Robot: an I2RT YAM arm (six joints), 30 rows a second.
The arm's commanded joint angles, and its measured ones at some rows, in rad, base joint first. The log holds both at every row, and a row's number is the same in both.
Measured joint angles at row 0: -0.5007, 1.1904, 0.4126, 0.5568, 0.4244, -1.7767
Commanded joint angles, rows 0 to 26: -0.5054, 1.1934, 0.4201, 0.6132, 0.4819, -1.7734; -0.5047, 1.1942, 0.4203, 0.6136, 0.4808, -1.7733; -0.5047, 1.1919, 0.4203, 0.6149, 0.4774, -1.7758; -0.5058, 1.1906, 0.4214, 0.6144, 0.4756, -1.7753; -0.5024, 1.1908, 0.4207, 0.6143, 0.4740, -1.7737; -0.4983, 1.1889, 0.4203, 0.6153, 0.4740, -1.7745; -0.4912, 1.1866, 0.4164, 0.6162, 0.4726, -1.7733; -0.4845, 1.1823, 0.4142, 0.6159, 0.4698, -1.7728; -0.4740, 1.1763, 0.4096, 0.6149, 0.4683, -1.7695; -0.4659, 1.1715, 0.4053, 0.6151, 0.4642, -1.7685; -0.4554, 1.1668, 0.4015, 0.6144, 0.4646, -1.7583; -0.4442, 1.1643, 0.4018, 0.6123, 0.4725, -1.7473; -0.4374, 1.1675, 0.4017, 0.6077, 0.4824, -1.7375; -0.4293, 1.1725, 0.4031, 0.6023, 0.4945, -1.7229; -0.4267, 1.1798, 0.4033, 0.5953, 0.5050, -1.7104; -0.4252, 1.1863, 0.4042, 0.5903, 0.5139, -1.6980; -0.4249, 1.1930, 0.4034, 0.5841, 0.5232, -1.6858; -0.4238, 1.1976, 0.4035, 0.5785, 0.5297, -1.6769; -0.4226, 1.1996, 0.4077, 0.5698, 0.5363, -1.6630; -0.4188, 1.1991, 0.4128, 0.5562, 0.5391, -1.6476; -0.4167, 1.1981, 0.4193, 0.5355, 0.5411, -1.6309; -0.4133, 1.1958, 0.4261, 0.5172, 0.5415, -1.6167; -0.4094, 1.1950, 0.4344, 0.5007, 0.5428, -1.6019; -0.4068, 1.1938, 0.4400, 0.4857, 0.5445, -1.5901; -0.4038, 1.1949, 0.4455, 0.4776, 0.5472, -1.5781; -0.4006, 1.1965, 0.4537, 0.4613, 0.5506, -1.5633; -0.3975, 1.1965, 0.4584, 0.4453, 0.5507, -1.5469
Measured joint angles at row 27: -0.4126, 1.1992, 0.4362, 0.4660, 0.5629, -1.6157
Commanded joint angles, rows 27 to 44: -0.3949, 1.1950, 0.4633, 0.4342, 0.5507, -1.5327; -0.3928, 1.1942, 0.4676, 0.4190, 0.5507, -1.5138; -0.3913, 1.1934, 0.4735, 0.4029, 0.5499, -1.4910; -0.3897, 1.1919, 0.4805, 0.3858, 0.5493, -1.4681; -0.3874, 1.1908, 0.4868, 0.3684, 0.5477, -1.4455; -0.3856, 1.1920, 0.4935, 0.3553, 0.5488, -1.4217; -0.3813, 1.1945, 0.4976, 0.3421, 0.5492, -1.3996; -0.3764, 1.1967, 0.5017, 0.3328, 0.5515, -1.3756; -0.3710, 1.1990, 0.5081, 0.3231, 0.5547, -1.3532; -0.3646, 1.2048, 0.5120, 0.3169, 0.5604, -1.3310; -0.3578, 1.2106, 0.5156, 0.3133, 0.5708, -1.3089; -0.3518, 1.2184, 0.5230, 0.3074, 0.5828, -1.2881; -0.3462, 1.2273, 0.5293, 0.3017, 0.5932, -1.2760; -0.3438, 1.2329, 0.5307, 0.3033, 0.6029, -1.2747; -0.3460, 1.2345, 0.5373, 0.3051, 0.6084, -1.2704; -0.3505, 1.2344, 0.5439, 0.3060, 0.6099, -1.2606; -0.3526, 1.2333, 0.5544, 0.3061, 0.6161, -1.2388; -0.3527, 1.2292, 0.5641, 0.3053, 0.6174, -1.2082
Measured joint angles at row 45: -0.3496, 1.2324, 0.5354, 0.2859, 0.5896, -1.3041
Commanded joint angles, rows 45 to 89: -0.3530, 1.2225, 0.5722, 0.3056, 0.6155, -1.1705; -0.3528, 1.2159, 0.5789, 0.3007, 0.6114, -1.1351; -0.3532, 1.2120, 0.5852, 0.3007, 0.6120, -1.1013; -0.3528, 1.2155, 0.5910, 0.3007, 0.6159, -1.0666; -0.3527, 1.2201, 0.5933, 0.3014, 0.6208, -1.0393; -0.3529, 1.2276, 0.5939, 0.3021, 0.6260, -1.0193; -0.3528, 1.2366, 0.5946, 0.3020, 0.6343, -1.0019; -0.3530, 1.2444, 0.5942, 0.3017, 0.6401, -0.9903; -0.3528, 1.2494, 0.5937, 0.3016, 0.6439, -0.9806; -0.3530, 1.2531, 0.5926, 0.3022, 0.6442, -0.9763; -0.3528, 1.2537, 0.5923, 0.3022, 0.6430, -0.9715; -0.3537, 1.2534, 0.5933, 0.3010, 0.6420, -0.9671; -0.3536, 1.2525, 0.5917, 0.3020, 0.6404, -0.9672; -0.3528, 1.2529, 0.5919, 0.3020, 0.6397, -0.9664; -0.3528, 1.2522, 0.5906, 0.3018, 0.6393, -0.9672; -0.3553, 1.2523, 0.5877, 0.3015, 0.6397, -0.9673; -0.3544, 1.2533, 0.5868, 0.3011, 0.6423, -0.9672; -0.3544, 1.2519, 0.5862, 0.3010, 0.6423, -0.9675; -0.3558, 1.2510, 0.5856, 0.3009, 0.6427, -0.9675; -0.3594, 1.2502, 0.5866, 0.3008, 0.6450, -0.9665; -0.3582, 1.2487, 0.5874, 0.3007, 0.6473, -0.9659; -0.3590, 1.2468, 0.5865, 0.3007, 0.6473, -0.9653; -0.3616, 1.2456, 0.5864, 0.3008, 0.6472, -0.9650; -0.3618, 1.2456, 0.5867, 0.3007, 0.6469, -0.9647; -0.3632, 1.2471, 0.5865, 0.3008, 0.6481, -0.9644; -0.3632, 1.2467, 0.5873, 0.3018, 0.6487, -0.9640; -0.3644, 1.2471, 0.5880, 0.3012, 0.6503, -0.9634; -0.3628, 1.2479, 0.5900, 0.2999, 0.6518, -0.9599; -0.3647, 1.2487, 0.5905, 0.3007, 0.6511, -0.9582; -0.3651, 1.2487, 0.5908, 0.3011, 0.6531, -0.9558; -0.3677, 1.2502, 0.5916, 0.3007, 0.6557, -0.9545; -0.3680, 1.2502, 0.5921, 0.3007, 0.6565, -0.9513; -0.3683, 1.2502, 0.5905, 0.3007, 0.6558, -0.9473; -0.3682, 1.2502, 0.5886, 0.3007, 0.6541, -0.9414; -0.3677, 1.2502, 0.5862, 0.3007, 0.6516, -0.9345; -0.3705, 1.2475, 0.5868, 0.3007, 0.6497, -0.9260; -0.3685, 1.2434, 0.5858, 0.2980, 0.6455, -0.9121; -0.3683, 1.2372, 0.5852, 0.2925, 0.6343, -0.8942; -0.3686, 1.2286, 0.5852, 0.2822, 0.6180, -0.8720; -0.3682, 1.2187, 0.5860, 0.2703, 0.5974, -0.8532; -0.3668, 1.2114, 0.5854, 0.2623, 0.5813, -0.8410; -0.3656, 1.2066, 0.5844, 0.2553, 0.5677, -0.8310; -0.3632, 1.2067, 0.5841, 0.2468, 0.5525, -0.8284; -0.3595, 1.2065, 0.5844, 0.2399, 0.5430, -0.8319; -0.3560, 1.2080, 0.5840, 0.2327, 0.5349, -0.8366
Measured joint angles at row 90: -0.3698, 1.2160, 0.5842, 0.2344, 0.6125, -0.8665
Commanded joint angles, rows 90 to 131: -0.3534, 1.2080, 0.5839, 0.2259, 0.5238, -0.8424; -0.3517, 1.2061, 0.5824, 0.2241, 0.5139, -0.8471; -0.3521, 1.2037, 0.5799, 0.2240, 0.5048, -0.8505; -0.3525, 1.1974, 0.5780, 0.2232, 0.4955, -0.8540; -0.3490, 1.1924, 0.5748, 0.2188, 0.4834, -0.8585; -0.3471, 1.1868, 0.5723, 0.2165, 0.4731, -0.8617; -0.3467, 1.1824, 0.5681, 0.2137, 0.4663, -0.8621; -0.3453, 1.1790, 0.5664, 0.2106, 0.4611, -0.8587; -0.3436, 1.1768, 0.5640, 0.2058, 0.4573, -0.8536; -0.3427, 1.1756, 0.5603, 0.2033, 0.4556, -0.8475; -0.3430, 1.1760, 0.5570, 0.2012, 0.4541, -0.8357; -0.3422, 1.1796, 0.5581, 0.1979, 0.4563, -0.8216; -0.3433, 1.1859, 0.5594, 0.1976, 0.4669, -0.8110; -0.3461, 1.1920, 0.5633, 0.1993, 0.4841, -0.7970; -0.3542, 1.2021, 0.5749, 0.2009, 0.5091, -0.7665; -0.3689, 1.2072, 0.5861, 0.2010, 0.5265, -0.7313; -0.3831, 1.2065, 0.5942, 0.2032, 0.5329, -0.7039; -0.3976, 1.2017, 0.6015, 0.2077, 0.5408, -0.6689; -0.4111, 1.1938, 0.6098, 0.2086, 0.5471, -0.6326; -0.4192, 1.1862, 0.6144, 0.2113, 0.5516, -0.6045; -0.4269, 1.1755, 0.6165, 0.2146, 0.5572, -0.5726; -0.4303, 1.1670, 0.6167, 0.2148, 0.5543, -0.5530; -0.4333, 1.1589, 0.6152, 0.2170, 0.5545, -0.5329; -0.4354, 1.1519, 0.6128, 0.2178, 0.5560, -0.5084; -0.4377, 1.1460, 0.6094, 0.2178, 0.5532, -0.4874; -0.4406, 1.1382, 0.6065, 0.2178, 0.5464, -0.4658; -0.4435, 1.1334, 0.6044, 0.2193, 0.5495, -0.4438; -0.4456, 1.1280, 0.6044, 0.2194, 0.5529, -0.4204; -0.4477, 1.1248, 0.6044, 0.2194, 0.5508, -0.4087; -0.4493, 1.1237, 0.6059, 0.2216, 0.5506, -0.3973; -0.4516, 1.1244, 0.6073, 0.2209, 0.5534, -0.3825; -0.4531, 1.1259, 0.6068, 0.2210, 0.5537, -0.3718; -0.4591, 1.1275, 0.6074, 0.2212, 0.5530, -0.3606; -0.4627, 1.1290, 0.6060, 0.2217, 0.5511, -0.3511; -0.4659, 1.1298, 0.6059, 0.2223, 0.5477, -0.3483; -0.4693, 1.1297, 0.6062, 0.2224, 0.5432, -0.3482; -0.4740, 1.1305, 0.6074, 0.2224, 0.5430, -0.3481; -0.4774, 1.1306, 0.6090, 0.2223, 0.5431, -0.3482; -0.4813, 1.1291, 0.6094, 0.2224, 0.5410, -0.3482; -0.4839, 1.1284, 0.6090, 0.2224, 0.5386, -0.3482; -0.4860, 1.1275, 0.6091, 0.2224, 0.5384, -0.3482; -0.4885, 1.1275, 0.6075, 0.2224, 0.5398, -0.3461
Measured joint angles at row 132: -0.4835, 1.1313, 0.6044, 0.1772, 0.5419, -0.3695
